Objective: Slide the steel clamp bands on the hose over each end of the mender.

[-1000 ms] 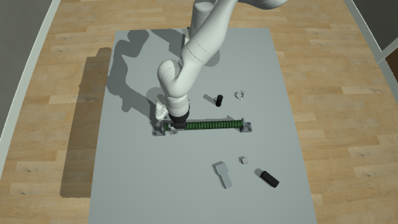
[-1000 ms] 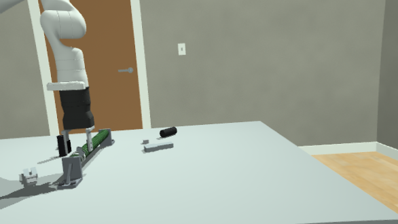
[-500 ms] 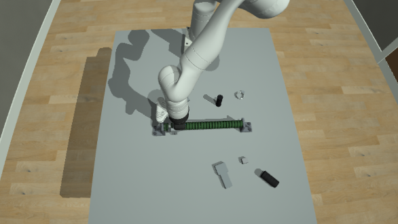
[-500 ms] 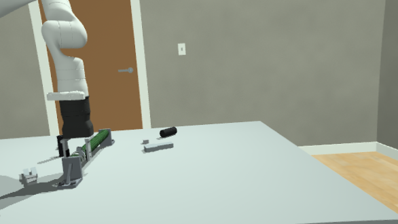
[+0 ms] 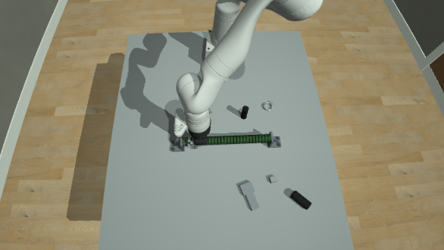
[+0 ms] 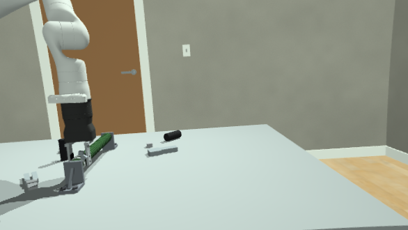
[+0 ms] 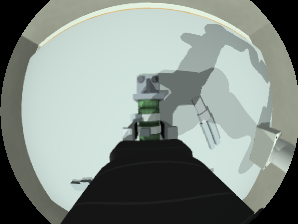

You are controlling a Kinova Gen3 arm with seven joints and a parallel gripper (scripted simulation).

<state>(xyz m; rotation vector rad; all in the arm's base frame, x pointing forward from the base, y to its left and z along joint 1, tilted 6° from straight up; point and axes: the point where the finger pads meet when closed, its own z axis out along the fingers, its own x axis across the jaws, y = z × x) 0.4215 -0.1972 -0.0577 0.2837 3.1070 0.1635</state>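
Now: hand 120 mm past the grey stepped tool, 20 mm to the right of it and 50 mm above it. From my hand the other things lie so: small grey cube 200 mm ahead, 260 mm to the left, 50 mm below; then black cylinder 80 mm behind, 220 mm to the left, 20 mm below.
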